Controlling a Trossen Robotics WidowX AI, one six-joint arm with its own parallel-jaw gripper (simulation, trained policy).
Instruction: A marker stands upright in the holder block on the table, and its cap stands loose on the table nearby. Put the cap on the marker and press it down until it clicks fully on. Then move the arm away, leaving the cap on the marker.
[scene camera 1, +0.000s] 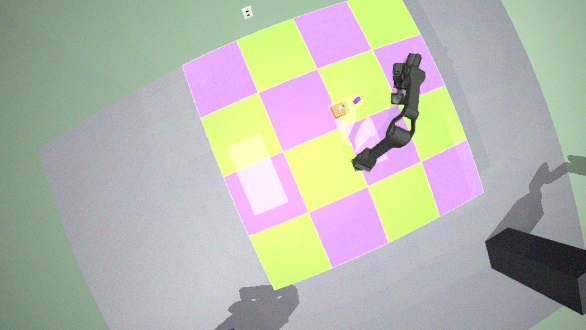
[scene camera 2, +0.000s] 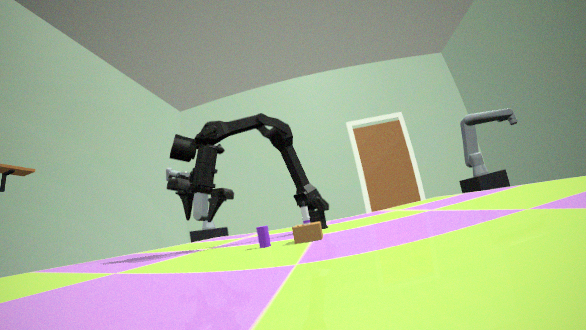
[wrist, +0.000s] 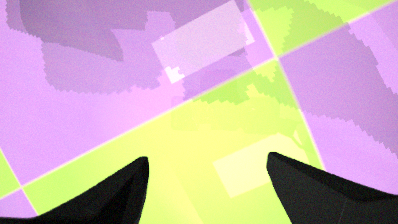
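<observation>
The gripper (scene camera 2: 198, 221) can be seen here, and the wrist view shows it too, where the gripper (wrist: 209, 162) appears.
</observation>
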